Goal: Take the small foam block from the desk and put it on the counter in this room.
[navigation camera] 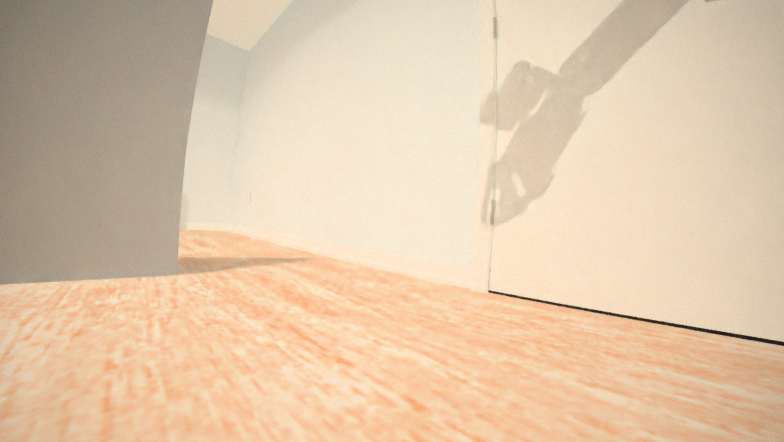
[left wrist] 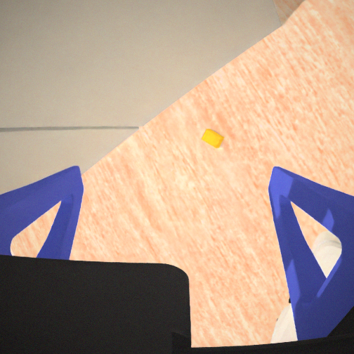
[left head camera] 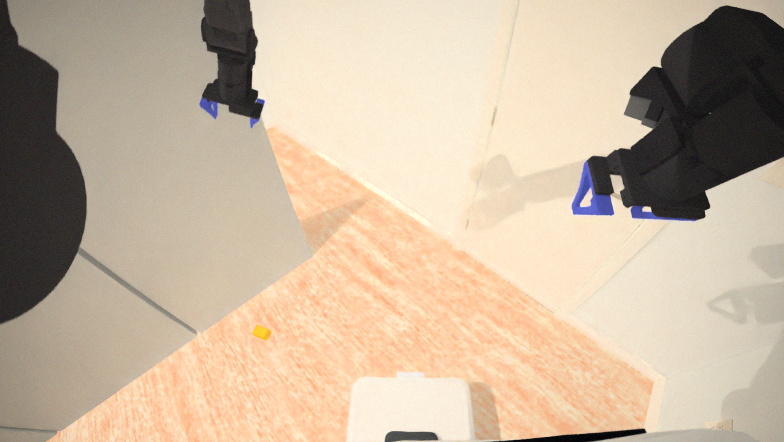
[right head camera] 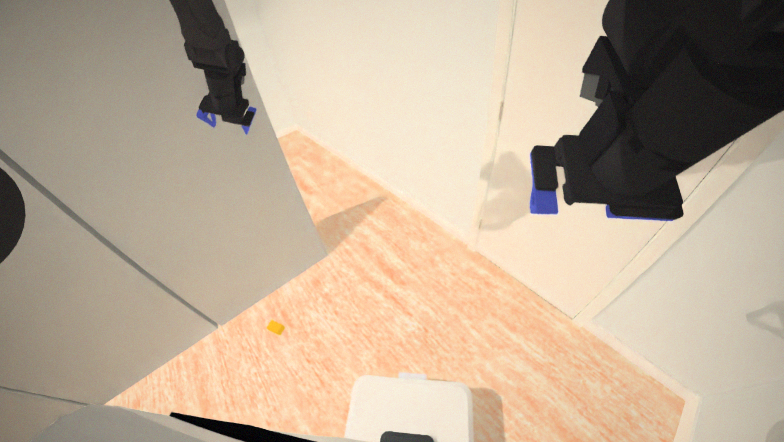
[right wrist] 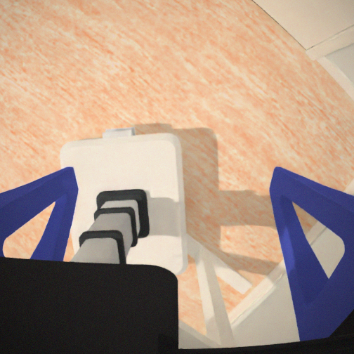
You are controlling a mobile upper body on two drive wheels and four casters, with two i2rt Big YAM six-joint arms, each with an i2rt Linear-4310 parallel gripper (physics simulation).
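Places are measured from the left arm's base along level axes (x ahead, y left, z up), in millimetres.
Pixels of known places: left gripper, fingertip midpoint: point(left head camera: 234, 121) point(right head camera: 231, 129); right gripper, fingertip midpoint: point(left head camera: 603, 212) point(right head camera: 569, 210).
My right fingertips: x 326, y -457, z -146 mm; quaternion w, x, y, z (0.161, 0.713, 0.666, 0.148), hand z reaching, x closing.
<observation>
Behind a point stands the place of what it marks.
The small yellow foam block point(left head camera: 261, 332) @(z -1365, x 553, y 657 mm) point(right head camera: 275, 327) @(z -1365, x 552, y 655 mm) point(left wrist: 213, 138) lies on the wood-patterned floor, a little out from the foot of the grey panels. My left gripper point(left head camera: 232, 118) @(z -160, x 679, y 262 mm) point(right head camera: 225, 126) @(z -160, x 679, y 262 mm) point(left wrist: 175, 177) is open with nothing between its fingers. It hangs high above the floor, well apart from the block. My right gripper point(left head camera: 620, 213) @(z -146, x 326, y -457 mm) point(right head camera: 581, 213) @(z -146, x 326, y -457 mm) point(right wrist: 173, 177) is open and empty, high above the robot's base at the right. The block does not show in the right wrist view. No desk top or counter top can be made out.
The robot's white base point(left head camera: 411, 403) @(z -1150, x 212, y -227 mm) point(right head camera: 411, 406) @(z -1150, x 207, y -231 mm) point(right wrist: 125, 165) stands at the bottom of both head views. A tall grey panel point(left head camera: 181, 181) @(z -466, x 851, y 778 mm) point(navigation camera: 87, 137) @(z -992, x 975, y 658 mm) stands at the left. A pale door point(left head camera: 538, 164) @(z -530, x 1057, y -813 mm) point(navigation camera: 631, 219) @(z -1128, x 956, y -918 mm) and a wall point(navigation camera: 351, 137) @(z -691, x 1856, y -7 mm) stand beyond the floor. A round black shape point(left head camera: 32, 192) is at the left.
</observation>
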